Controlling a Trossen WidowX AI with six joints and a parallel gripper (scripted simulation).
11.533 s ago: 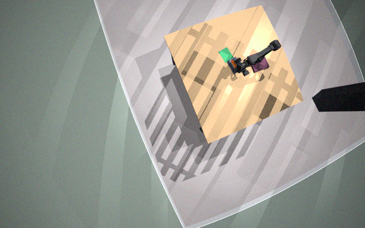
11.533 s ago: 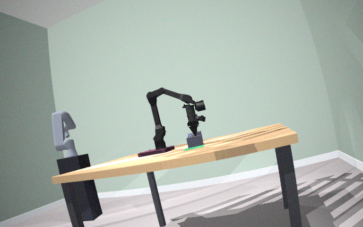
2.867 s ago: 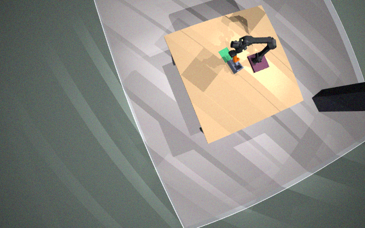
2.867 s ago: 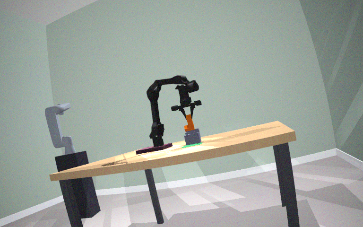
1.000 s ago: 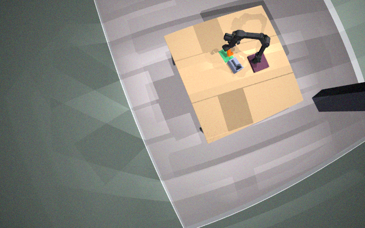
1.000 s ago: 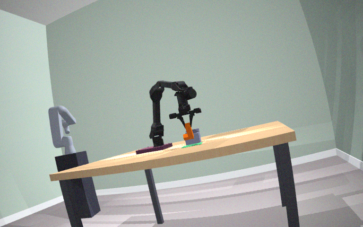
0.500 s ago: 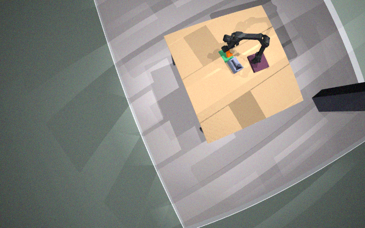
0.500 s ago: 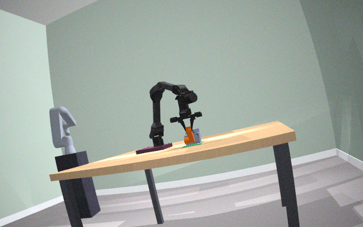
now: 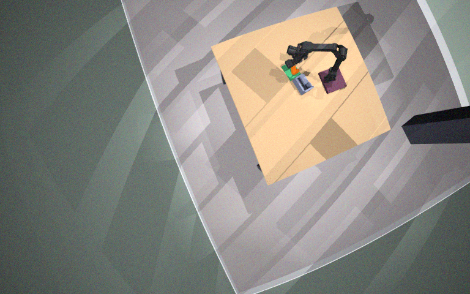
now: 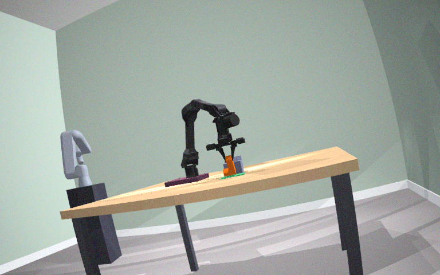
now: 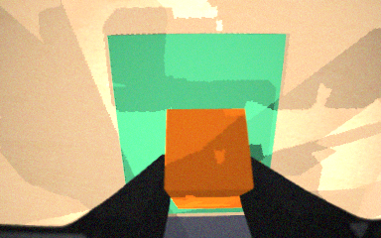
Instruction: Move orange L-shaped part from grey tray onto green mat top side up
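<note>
Now: the orange L-shaped part 3 cm to the left of my gripper tip, 3 cm below it and 1 cm behind it. From my gripper tip the other things lie so: grey tray (18 cm to the left, 9 cm below, 1 cm ahead); green mat (9 cm below, 2 cm to the left).
</note>
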